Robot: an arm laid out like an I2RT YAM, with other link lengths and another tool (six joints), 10 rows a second.
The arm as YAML. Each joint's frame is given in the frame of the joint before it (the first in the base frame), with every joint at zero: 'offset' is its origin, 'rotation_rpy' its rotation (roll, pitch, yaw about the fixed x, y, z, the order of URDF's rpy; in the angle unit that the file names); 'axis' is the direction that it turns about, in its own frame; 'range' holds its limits. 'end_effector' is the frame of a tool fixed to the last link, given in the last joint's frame.
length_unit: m
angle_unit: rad
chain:
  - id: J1
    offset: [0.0, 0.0, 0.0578]
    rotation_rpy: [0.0, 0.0, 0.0]
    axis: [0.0, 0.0, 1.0]
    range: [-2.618, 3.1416]
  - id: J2
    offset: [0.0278, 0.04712, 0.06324]
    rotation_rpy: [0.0, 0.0, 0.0]
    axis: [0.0, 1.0, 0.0]
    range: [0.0, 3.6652]
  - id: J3
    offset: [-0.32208, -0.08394, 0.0]
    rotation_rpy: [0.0, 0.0, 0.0]
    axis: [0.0, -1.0, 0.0]
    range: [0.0, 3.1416]
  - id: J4
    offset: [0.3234, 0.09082, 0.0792]
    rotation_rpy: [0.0, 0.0, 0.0]
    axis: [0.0, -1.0, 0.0]
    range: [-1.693, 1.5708]
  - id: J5
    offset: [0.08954, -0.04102, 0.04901]
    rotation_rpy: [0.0, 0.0, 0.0]
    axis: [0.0, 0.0, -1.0]
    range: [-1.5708, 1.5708]
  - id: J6
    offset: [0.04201, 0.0, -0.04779]
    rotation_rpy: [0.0, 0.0, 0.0]
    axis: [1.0, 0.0, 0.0]
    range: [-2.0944, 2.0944]
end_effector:
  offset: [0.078, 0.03, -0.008]
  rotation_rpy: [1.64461, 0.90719, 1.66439]
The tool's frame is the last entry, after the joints.
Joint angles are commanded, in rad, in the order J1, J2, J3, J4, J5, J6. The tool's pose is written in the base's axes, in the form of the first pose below.
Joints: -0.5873, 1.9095, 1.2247, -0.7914, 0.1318, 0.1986
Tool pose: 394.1 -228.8 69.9 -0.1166 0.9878 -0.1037 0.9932 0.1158 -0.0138
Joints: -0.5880, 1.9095, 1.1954, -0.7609, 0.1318, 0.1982
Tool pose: 390.5 -226.8 61.2 -0.1162 0.9877 -0.1045 0.9932 0.1155 -0.0129
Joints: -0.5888, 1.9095, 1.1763, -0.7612, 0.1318, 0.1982
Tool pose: 384.4 -223.2 55.2 -0.1170 0.9889 -0.0919 0.9930 0.1149 -0.0277
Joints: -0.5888, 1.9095, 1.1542, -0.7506, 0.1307, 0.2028
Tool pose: 379.6 -219.8 48.6 -0.1133 0.9900 -0.0838 0.9932 0.1107 -0.0351
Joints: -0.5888, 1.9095, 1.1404, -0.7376, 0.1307, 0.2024
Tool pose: 377.6 -218.4 44.6 -0.1137 0.9900 -0.0833 0.9932 0.1111 -0.0358
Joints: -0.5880, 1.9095, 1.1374, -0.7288, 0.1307, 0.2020
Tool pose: 378.4 -218.5 43.9 -0.1145 0.9896 -0.0870 0.9932 0.1122 -0.0314
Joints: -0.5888, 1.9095, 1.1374, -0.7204, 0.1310, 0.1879
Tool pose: 379.3 -219.6 44.0 -0.1271 0.9876 -0.0923 0.9918 0.1251 -0.0273
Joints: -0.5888, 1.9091, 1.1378, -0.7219, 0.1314, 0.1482
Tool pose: 378.0 -219.0 44.1 -0.1663 0.9819 -0.0909 0.9859 0.1638 -0.0340
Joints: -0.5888, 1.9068, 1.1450, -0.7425, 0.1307, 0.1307
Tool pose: 376.4 -217.9 46.9 -0.1843 0.9794 -0.0821 0.9825 0.1812 -0.0440
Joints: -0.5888, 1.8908, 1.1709, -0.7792, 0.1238, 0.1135
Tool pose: 378.8 -218.5 61.0 -0.2010 0.9763 -0.0802 0.9794 0.1985 -0.0379
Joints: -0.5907, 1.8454, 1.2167, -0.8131, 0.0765, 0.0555
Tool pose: 389.0 -219.7 94.5 -0.2539 0.9631 -0.0896 0.9660 0.2572 0.0274
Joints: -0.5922, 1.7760, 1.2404, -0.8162, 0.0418, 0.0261
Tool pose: 396.2 -220.6 132.4 -0.2757 0.9514 -0.1373 0.9508 0.2909 0.1064
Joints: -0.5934, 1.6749, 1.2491, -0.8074, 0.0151, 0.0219
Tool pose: 398.1 -218.6 179.8 -0.2658 0.9406 -0.2111 0.9307 0.3075 0.1981
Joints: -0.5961, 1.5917, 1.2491, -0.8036, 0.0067, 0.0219
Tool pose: 393.3 -215.7 215.4 -0.2478 0.9303 -0.2703 0.9132 0.3175 0.2554
